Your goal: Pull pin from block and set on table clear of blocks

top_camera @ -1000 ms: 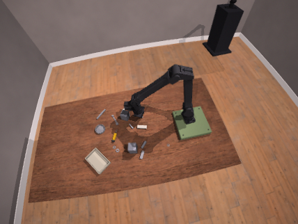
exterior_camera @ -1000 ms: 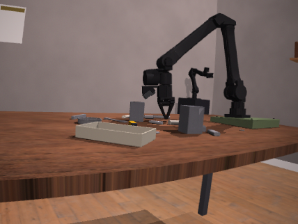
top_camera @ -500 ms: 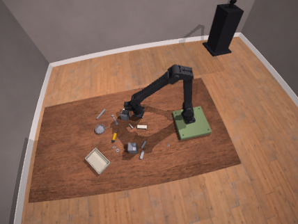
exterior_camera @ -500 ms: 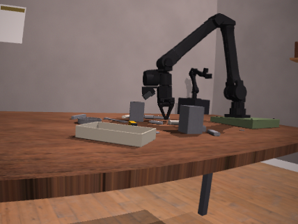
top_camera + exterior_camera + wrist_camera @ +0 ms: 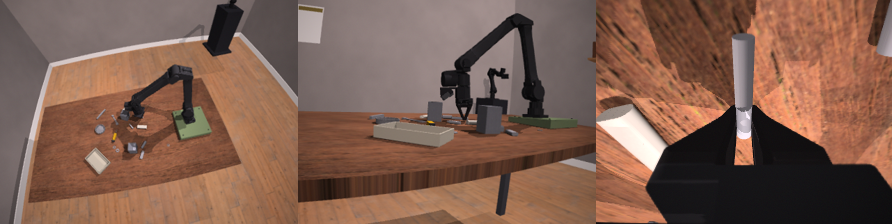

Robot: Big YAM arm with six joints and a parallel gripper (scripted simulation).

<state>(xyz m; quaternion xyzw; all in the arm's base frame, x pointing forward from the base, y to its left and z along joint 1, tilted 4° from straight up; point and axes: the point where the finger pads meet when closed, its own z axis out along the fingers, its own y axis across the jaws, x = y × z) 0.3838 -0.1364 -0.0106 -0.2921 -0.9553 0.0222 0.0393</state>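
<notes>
Now: the light grey pin 2 cm ahead of my hand and 1 cm to the right of it. The rest, counted from my hand: white cylinder (2 cm ahead, 9 cm to the left, 1 cm below); then grey block (12 cm ahead, 27 cm to the left, 4 cm above); then yellow-handled tool (26 cm ahead, 11 cm to the left).
</notes>
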